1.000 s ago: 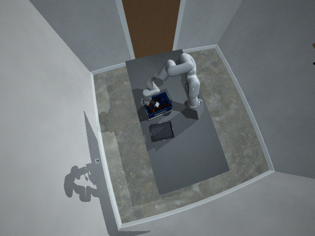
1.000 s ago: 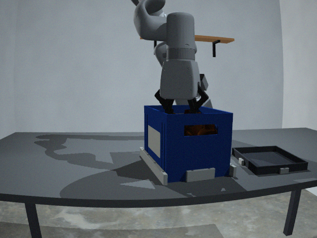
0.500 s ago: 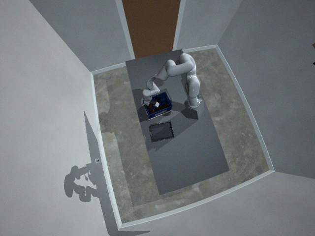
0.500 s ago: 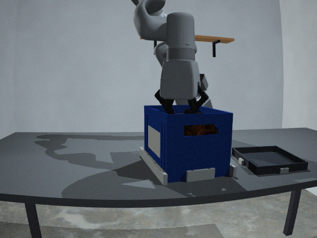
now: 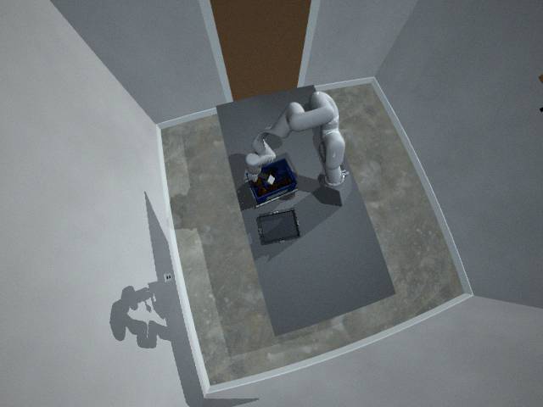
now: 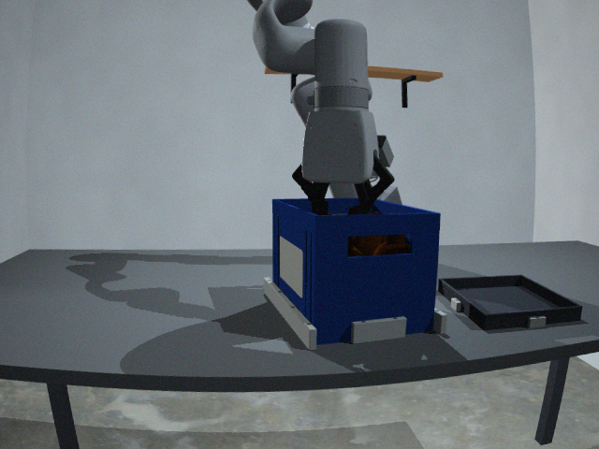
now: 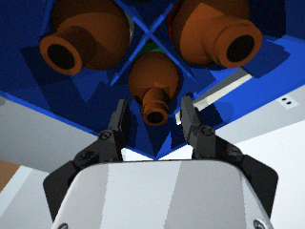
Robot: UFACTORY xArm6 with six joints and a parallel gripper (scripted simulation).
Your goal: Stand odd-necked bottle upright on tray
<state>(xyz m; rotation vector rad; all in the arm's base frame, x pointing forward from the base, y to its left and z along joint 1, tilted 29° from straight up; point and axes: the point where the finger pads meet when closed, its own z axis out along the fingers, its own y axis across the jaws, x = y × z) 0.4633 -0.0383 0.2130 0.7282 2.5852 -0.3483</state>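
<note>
Right now the bottle is 9 cm behind my hand, 8 cm below it and 1 cm to the right of it. Also, from my hand: blue crate 9 cm behind, 8 cm below, 3 cm to the left; dark tray 32 cm to the left, 15 cm below, 8 cm behind.
</note>
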